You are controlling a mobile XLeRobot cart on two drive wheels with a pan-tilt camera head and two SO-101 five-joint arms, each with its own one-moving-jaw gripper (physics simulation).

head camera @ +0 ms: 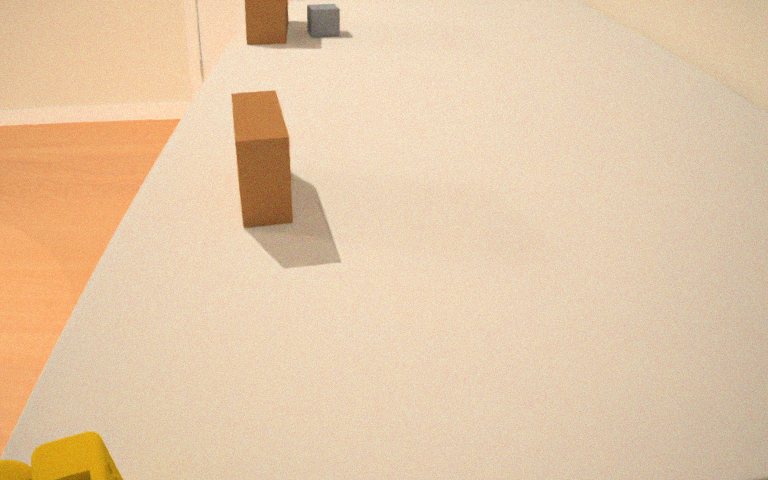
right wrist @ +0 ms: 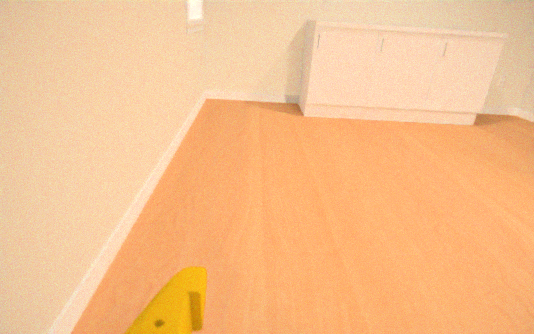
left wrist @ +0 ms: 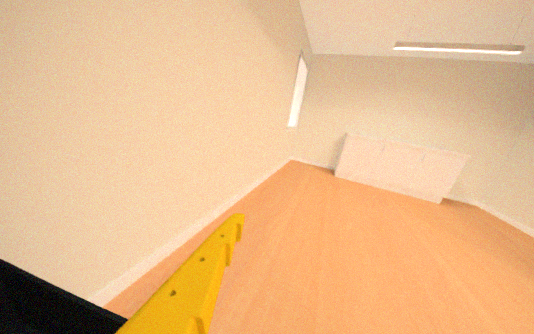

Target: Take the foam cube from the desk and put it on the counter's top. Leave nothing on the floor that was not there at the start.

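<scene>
The foam cube, a small grey-blue cube (head camera: 323,20), sits on the pale desk (head camera: 481,339) near the top of the head view, just right of a brown block. The counter (left wrist: 400,167) (right wrist: 350,70) is a low white cabinet against the far wall in both wrist views; its top shows as a thin edge in the right wrist view. My left gripper (left wrist: 235,222) shows one notched yellow jaw, so it is fully open. My right gripper (right wrist: 197,275) also shows one notched jaw and is open and empty. Both point over the floor, away from the cube.
A brown upright block (head camera: 266,181) stands near the desk's left edge. Another brown block (head camera: 266,22) stands farther along, left of the cube. A yellow part of my left arm (head camera: 76,455) shows at the bottom left. A wall (left wrist: 125,125) (right wrist: 75,125) runs along the left in both wrist views.
</scene>
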